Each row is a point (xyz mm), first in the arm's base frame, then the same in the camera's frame.
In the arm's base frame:
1: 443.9 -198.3 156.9
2: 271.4 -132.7 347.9
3: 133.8 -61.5 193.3
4: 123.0 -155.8 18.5
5: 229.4 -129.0 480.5
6: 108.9 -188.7 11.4
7: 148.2 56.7 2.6
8: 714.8 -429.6 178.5
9: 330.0 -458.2 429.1
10: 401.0 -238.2 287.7
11: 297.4 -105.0 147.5
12: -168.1 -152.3 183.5
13: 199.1 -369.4 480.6
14: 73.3 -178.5 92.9
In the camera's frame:
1: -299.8 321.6 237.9
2: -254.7 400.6 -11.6
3: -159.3 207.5 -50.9
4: -229.2 42.5 35.3
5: -267.3 490.7 -116.9
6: -260.4 24.9 28.5
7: -17.4 69.8 56.0
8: -540.4 451.8 467.1
9: -589.8 457.5 9.7
10: -355.3 404.1 134.7
11: -201.5 249.1 114.1
12: -238.4 29.4 -298.9
13: -504.5 443.8 -132.4
14: -260.0 76.2 -44.9

